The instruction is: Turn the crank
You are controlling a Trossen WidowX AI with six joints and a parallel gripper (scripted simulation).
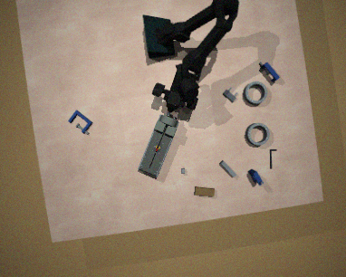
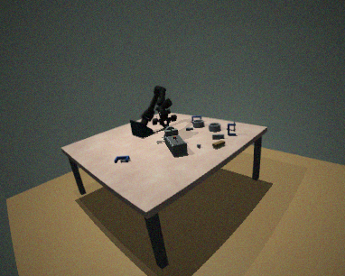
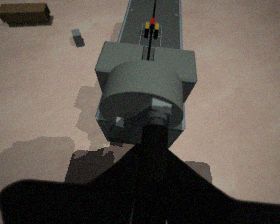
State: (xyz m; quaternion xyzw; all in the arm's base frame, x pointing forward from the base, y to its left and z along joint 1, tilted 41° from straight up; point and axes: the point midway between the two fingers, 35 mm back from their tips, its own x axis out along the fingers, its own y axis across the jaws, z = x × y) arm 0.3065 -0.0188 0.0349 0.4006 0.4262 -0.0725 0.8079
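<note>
My gripper tip is now 20 mm below the dark handle, 20 mm past it and 10 mm to the right of it. From my gripper tip the other things lie so: small grey cube: 270 mm ahead, 80 mm below, 30 mm to the left; then red pointer: 160 mm ahead, 80 mm to the right, 10 mm below; then grey bar: 290 mm ahead, 230 mm to the left, 80 mm below.
</note>
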